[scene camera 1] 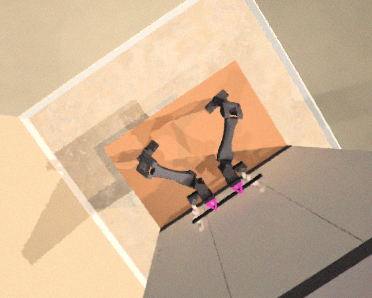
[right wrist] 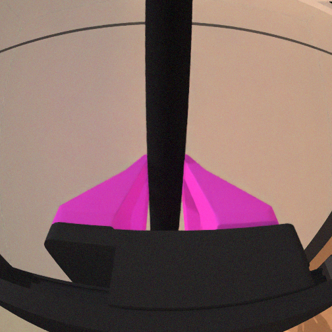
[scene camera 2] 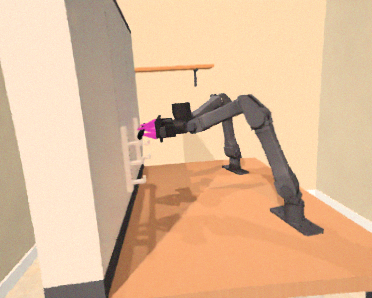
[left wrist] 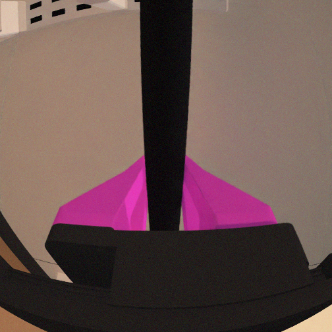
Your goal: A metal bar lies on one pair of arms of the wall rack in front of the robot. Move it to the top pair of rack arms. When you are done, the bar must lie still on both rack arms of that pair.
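The black metal bar point(scene camera 1: 225, 200) point(scene camera 2: 140, 134) point(left wrist: 167, 90) point(right wrist: 168, 90) is held level along the front of the white wall rack point(scene camera 1: 201, 226) point(scene camera 2: 126, 165). In scene camera 2 it appears slightly above the top rack arms, close to the uprights; a small gap seems to show beneath it. My left gripper point(scene camera 1: 238, 189) point(scene camera 2: 142, 130) point(left wrist: 164, 163) is shut on the bar. My right gripper point(scene camera 1: 213, 204) point(right wrist: 165, 163) is shut on the bar too, farther to the left in scene camera 1. In scene camera 2 the right gripper is mostly hidden behind the left one.
The lower rack arms stick out below the bar. The grey wall panel point(scene camera 1: 250, 240) point(scene camera 2: 95, 125) stands behind the rack. The orange table point(scene camera 1: 260, 120) point(scene camera 2: 225, 260) lies below both arms. A wooden shelf point(scene camera 2: 175, 68) is on the far wall.
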